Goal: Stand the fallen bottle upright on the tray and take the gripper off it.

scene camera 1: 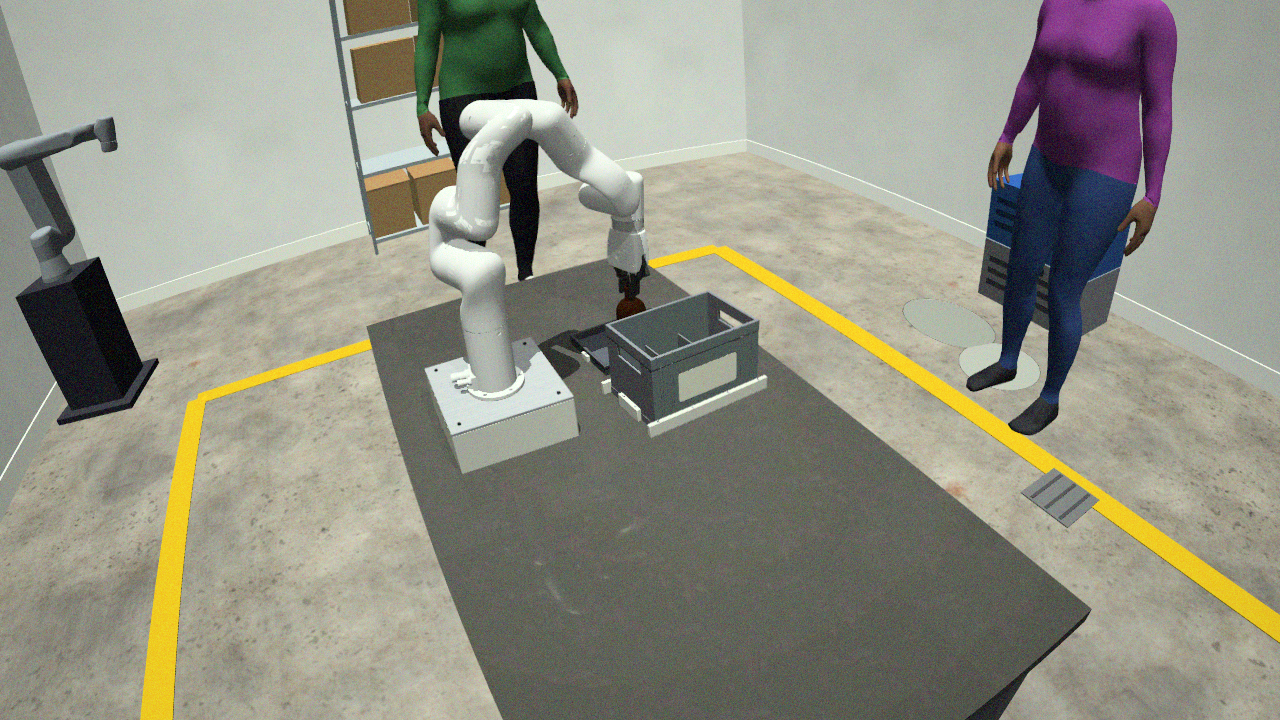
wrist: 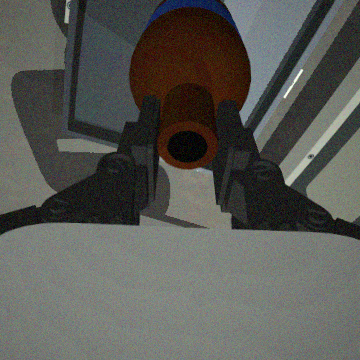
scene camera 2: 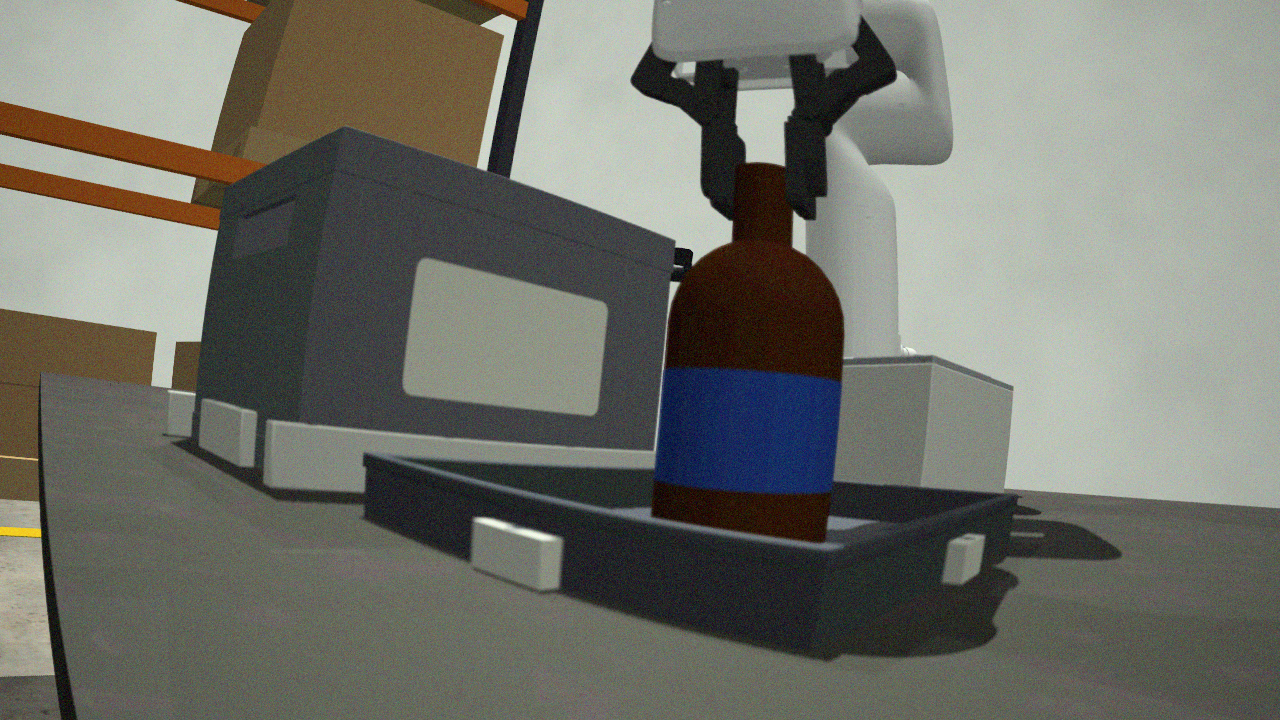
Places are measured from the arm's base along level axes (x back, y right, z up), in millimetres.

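Pixels of known places: gripper, fingertip midpoint: (scene camera 1: 629, 293) (wrist: 187, 124) (scene camera 2: 764, 213); arm's base, origin of the base link: (scene camera 1: 495, 383) (scene camera 2: 851, 375).
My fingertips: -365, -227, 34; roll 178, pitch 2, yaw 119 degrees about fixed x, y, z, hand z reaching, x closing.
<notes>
Ahead of a thing's pixels: the offset from my fingertips to its top centre, as dx, dy, dz.
The brown bottle {-1, -1, +19} (scene camera 1: 631, 307) (scene camera 2: 756, 313) (wrist: 190, 50) with a blue label stands upright or nearly so, inside the walls of the dark tray {+4, -3, -116} (scene camera 1: 590, 347) (scene camera 2: 698, 582) (wrist: 72, 75). The tray's near wall hides the bottle's base in the second scene view, so I cannot tell whether the base touches the tray floor. My gripper (scene camera 1: 630, 288) (scene camera 2: 762, 201) (wrist: 187, 124) points down and is shut on the bottle's neck, one finger on each side. The open mouth of the bottle shows between the fingers in the wrist view.
A grey crate {-46, +250, +34} (scene camera 1: 631, 385) (scene camera 2: 366, 223) with dividers stands close beside the tray, edged by white strips (scene camera 1: 707, 407) (scene camera 2: 358, 456). White blocks (scene camera 2: 517, 555) (scene camera 2: 964, 559) sit against the tray's outer walls. The arm's base box (scene camera 1: 514, 438) (scene camera 2: 930, 420) stands on the same table.
</notes>
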